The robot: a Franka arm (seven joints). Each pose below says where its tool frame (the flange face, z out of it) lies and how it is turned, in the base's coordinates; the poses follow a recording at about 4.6 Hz.
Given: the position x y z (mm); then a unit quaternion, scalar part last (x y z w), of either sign.
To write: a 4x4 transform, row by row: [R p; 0 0 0 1], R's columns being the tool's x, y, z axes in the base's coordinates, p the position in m. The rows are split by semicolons. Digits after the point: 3 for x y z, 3 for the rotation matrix.
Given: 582 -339 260 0.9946 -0.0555 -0.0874 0.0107
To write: 0.979 -0.109 -0.175 0.582; -0.112 -0.994 -0.012 -0.339; -0.173 0.031 -0.984 0.260; 0 0 0 1
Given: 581 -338 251 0.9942 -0.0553 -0.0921 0.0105
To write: 0.977 -0.108 -0.184 0.581; -0.112 -0.994 -0.011 -0.338; -0.182 0.031 -0.983 0.251; 0 0 0 1
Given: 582 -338 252 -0.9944 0.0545 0.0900 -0.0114
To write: 0.978 -0.106 -0.180 0.582; -0.110 -0.994 -0.013 -0.338; -0.178 0.032 -0.984 0.252; 0 0 0 1
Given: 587 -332 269 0.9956 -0.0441 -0.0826 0.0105
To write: 0.982 -0.086 -0.165 0.587; -0.090 -0.996 -0.014 -0.332; -0.164 0.028 -0.986 0.269; 0 0 0 1
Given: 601 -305 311 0.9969 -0.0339 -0.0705 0.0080
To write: 0.988 -0.066 -0.141 0.601; -0.069 -0.998 -0.011 -0.305; -0.140 0.021 -0.990 0.311; 0 0 0 1
